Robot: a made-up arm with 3 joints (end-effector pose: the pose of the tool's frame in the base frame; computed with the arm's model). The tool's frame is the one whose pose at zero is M. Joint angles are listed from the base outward.
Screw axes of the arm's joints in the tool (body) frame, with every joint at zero. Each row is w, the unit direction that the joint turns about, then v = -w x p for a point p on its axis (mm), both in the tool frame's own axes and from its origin. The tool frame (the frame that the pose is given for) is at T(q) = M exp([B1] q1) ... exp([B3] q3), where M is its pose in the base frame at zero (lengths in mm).
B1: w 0 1 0 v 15.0 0.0 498.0
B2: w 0 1 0 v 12.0 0.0 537.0
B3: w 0 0 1 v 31.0 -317.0 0.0
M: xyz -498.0 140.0 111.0 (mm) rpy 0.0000 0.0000 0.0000 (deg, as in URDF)
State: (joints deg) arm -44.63 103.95 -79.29
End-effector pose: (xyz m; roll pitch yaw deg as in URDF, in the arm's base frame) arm -0.1219 0.4767 0.3977 -58.88 9.20 -84.49
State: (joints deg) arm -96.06 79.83 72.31
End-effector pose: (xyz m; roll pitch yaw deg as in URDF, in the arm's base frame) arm -0.2858 -0.1404 0.0658 -15.50 -4.87 72.97
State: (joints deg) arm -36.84 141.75 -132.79
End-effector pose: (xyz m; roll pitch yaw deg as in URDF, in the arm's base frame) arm 0.0481 0.4247 0.1452 -109.94 -41.03 -76.60
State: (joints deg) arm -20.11 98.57 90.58
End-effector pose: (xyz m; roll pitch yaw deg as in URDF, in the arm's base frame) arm 0.0102 -0.1457 0.2967 78.46 -0.57 90.12
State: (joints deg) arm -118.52 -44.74 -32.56
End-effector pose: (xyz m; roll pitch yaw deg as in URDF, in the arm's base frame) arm 0.4578 0.3155 -0.0278 170.81 -14.05 -146.30
